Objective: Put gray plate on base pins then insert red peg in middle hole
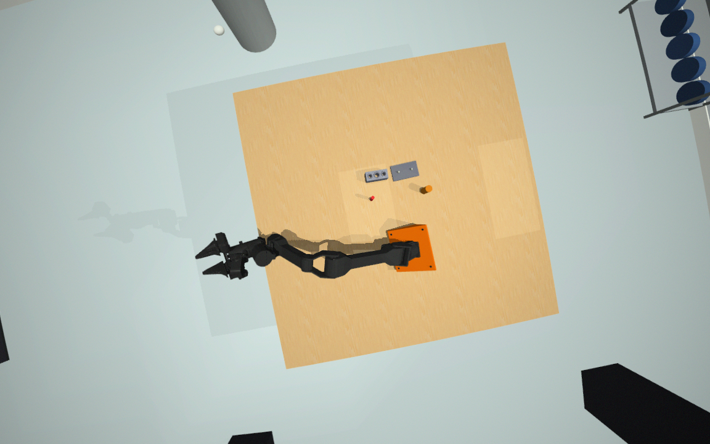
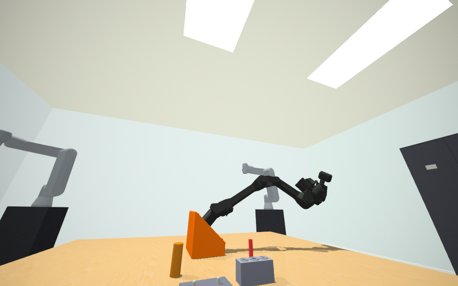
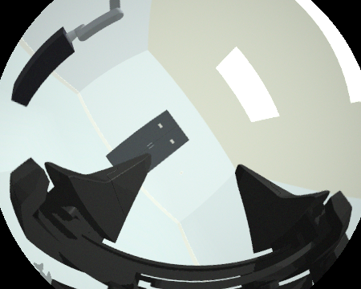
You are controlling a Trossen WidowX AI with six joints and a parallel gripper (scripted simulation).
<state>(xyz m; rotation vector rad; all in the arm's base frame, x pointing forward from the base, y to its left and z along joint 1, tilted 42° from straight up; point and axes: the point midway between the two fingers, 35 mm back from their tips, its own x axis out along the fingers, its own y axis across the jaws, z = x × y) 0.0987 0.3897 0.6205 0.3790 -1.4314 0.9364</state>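
Now: the gray plate 25 cm ahead of my gripper tip, 64 cm to the right of it and 30 cm below it. Round my gripper tip: gray base (26 cm ahead, 77 cm to the right, 33 cm below); orange cylinder (16 cm ahead, 85 cm to the right, 30 cm below); red peg (16 cm ahead, 61 cm to the right, 30 cm below).
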